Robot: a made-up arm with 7 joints. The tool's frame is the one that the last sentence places.
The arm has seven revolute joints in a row. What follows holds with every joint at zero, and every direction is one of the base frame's.
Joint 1 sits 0.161 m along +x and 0.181 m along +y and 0.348 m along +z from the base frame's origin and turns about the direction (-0.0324, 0.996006, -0.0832), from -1.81 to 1.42 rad.
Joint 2 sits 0.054 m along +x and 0.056 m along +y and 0.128 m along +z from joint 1 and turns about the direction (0.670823, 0.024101, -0.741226), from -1.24 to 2.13 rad.
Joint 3 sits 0.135 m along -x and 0.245 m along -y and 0.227 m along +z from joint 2 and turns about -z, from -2.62 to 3 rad.
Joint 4 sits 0.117 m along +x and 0.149 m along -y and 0.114 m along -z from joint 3 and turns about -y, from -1.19 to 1.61 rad.
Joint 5 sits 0.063 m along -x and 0.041 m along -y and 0.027 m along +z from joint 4 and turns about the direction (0.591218, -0.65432, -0.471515), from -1.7 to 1.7 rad.
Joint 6 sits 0.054 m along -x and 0.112 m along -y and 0.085 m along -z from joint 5 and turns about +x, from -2.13 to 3.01 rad.
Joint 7 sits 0.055 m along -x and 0.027 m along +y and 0.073 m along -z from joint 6 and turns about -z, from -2.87 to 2.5 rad.
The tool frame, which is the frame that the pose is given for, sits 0.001 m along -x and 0.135 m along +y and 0.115 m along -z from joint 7; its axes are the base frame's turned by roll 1.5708, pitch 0 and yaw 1.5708 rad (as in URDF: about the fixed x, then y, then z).
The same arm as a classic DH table. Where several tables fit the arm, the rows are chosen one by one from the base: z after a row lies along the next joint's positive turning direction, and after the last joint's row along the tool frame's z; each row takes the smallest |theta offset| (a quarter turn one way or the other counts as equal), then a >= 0, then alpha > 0; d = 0 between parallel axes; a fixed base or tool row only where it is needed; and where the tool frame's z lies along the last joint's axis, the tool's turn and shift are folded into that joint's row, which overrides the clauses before.
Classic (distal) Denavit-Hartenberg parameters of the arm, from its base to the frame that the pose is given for. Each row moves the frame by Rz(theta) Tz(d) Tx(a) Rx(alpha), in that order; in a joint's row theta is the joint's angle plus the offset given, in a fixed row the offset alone. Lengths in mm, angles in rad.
base (fixed): theta offset 0.0325  d 362.7  a 166.8  alpha -1.6541
joint 1: theta offset -0.7378  d 223.5  a 130.1  alpha -1.5068
joint 2: theta offset -1.5173  d -274.4  a -240  alpha 0.7359
joint 3: theta offset -1.5349  d 45.7  a -117  alpha 1.5708
joint 4: theta offset 0.8976  d 247.2  a 18.2  alpha -0.8575
joint 5: theta offset 0.8837  d 86.9  a 3.5  alpha -0.9382
joint 6: theta offset 0.9464  d -212  a 27  alpha 1.5708
joint 7: theta offset 0  d 188  a 135  alpha -1.5708
tool (fixed): theta offset 0  d -1  a 0  alpha 0
Joint limits (rad, base to tool): -1.81..1.42 -1.24..2.13 -2.62..3 -1.19..1.61 -1.7..1.7 -2.13..3.01 -2.87..2.5

